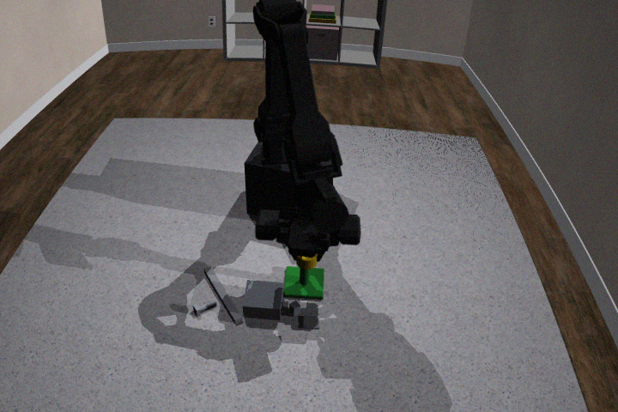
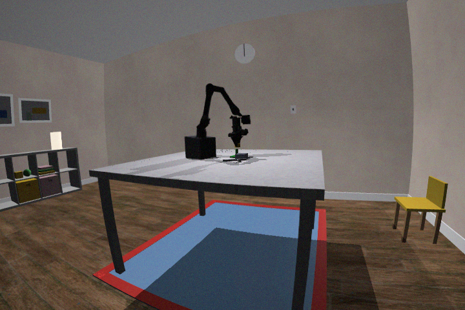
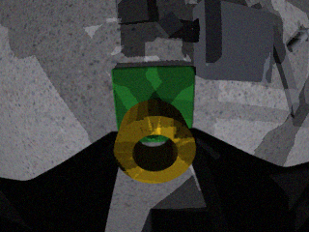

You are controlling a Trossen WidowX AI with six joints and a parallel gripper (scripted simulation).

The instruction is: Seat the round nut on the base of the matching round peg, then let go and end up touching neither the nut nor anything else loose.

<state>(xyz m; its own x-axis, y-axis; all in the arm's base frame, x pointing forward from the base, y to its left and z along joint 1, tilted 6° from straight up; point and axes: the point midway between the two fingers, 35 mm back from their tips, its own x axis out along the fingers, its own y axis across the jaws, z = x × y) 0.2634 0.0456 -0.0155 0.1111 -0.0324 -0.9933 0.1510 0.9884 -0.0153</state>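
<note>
Right now the small dark piece is 70 mm ahead of my hand, 30 mm to the right of it and 100 mm below it. The rest, counted from my hand: thin bar (20 mm ahead, 170 mm to the right, 110 mm below); then small grey square (100 mm ahead, 110 mm below); then grey block (50 mm ahead, 90 mm to the right, 100 mm below).
</note>
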